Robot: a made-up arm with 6 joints.
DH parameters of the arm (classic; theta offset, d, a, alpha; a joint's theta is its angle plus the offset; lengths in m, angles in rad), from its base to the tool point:
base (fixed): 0 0.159 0 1.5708
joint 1: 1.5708 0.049 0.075 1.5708
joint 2: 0 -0.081 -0.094 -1.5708
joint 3: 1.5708 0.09 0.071 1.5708
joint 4: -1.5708 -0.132 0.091 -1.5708
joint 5: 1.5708 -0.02 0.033 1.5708
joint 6: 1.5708 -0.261 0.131 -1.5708
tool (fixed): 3.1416 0.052 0 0
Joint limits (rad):
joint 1: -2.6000..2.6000
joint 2: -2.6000..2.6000
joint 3: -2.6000..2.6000
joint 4: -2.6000..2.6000
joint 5: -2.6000..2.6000
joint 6: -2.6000..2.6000
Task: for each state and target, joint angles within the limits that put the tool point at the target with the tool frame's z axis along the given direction. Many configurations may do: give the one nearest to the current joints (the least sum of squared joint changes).
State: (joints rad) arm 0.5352 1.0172 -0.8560 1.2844 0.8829 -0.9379
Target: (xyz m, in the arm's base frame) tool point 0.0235 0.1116 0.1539 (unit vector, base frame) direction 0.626 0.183 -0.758
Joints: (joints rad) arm 0.6518 1.6772 -0.6776 1.5815 1.0723 -1.6477
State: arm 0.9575 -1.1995 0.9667 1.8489 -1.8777 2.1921
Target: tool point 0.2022 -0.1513 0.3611 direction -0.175 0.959 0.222
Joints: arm 1.0831 -0.2361 1.2971 1.1424 -1.3474 1.4860
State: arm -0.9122 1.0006 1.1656 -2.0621 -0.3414 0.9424
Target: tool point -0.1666 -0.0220 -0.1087 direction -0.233 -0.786 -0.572
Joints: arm -0.5288 0.3780 1.4854 -1.8689 -0.2048 1.6842
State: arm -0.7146 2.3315 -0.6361 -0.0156 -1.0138 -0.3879
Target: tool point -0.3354 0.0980 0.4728 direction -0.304 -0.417 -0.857
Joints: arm -0.7905 2.1197 -1.0188 -0.2518 -0.6604 -0.3310
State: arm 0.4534 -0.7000 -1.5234 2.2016 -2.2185 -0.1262
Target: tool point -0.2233 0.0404 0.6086 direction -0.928 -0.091 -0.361
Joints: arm 0.2197 -0.7552 -2.3886 1.6422 -2.1509 -0.0231
